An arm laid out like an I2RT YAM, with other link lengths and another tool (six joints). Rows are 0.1 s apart.
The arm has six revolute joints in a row. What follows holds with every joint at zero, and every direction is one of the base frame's.
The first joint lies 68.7 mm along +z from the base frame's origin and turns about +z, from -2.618 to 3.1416 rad.
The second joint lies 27 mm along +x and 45.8 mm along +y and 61.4 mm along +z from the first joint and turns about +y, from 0 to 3.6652 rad.
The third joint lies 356.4 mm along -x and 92.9 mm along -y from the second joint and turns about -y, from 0 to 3.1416 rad.
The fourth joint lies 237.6 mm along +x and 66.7 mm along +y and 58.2 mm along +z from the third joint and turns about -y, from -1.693 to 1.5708 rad.
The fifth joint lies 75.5 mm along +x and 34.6 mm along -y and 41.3 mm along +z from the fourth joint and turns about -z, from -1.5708 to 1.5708 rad.
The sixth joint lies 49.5 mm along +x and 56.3 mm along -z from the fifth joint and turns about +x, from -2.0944 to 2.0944 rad.
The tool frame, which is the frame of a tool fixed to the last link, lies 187 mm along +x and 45 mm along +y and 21 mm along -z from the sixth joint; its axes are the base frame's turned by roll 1.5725, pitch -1.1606 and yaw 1.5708 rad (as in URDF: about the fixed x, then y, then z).
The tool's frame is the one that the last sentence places.
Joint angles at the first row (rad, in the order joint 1, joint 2, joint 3, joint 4, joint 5, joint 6):
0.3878 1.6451 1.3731 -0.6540 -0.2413 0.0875
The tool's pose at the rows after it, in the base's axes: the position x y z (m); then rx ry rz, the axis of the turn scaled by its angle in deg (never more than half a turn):
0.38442 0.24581 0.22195 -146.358 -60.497 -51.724
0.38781 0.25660 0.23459 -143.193 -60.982 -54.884
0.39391 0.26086 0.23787 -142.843 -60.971 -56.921
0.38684 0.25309 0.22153 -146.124 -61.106 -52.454
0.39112 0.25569 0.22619 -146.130 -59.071 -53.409
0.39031 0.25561 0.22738 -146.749 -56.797 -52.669
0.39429 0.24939 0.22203 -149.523 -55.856 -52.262
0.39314 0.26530 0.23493 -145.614 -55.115 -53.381
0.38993 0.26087 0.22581 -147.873 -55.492 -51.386
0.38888 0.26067 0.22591 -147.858 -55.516 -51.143
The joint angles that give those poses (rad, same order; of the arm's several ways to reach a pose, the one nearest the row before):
0.3859 1.6451 1.3758 -0.6624 -0.2241 0.0872
0.3920 1.6371 1.3789 -0.6250 -0.2512 0.0879
0.4011 1.6390 1.3800 -0.5984 -0.2386 0.0944
0.4049 1.6531 1.3796 -0.6475 -0.2108 0.0948
0.4065 1.6524 1.3842 -0.6361 -0.2089 0.1215
0.4065 1.6501 1.3857 -0.6441 -0.2081 0.1505
0.4107 1.6569 1.3918 -0.6579 -0.1661 0.1623
0.4179 1.6547 1.4010 -0.6342 -0.2172 0.1825
0.4255 1.6619 1.4025 -0.6617 -0.1890 0.1821
0.4252 1.6611 1.4032 -0.6659 -0.1909 0.1818

